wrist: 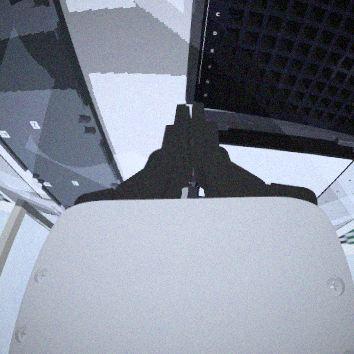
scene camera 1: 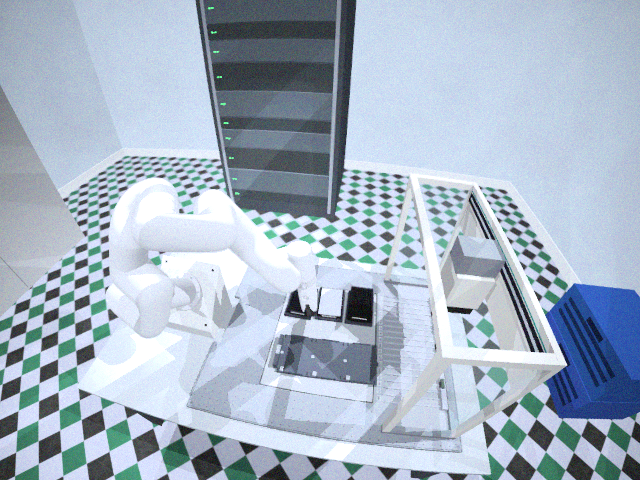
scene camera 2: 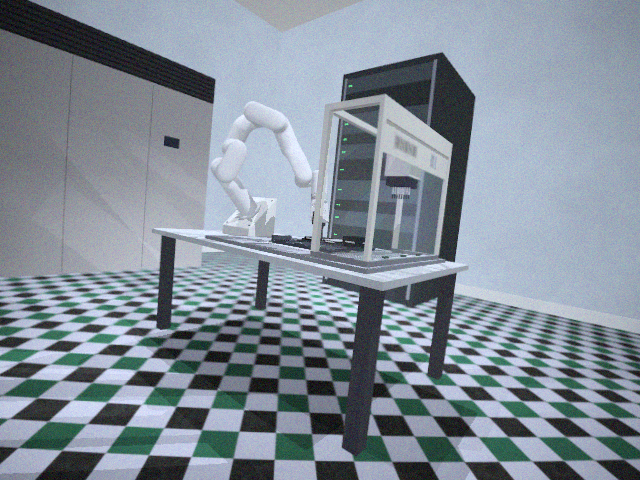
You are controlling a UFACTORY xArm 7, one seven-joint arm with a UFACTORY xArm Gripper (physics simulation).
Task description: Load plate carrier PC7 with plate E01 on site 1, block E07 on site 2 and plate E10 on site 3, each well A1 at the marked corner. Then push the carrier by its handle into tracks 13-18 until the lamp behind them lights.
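The dark grey plate carrier lies flat on the pale board, with small white marks on its top and no plate seen on it. Behind it stand a black plate, a white plate and another black plate in a row. Their labels are too small to read. A dark many-welled plate fills the upper right of the wrist view, lettered along its edge. My gripper is shut and empty, beside the left black plate, between the plate row and the carrier. The striped track deck is right of the carrier.
A cream frame rises over the track deck, with a pipetting head hanging inside. A small green spot shows near the deck's right edge. A blue box stands to the right and a tall dark rack behind the table.
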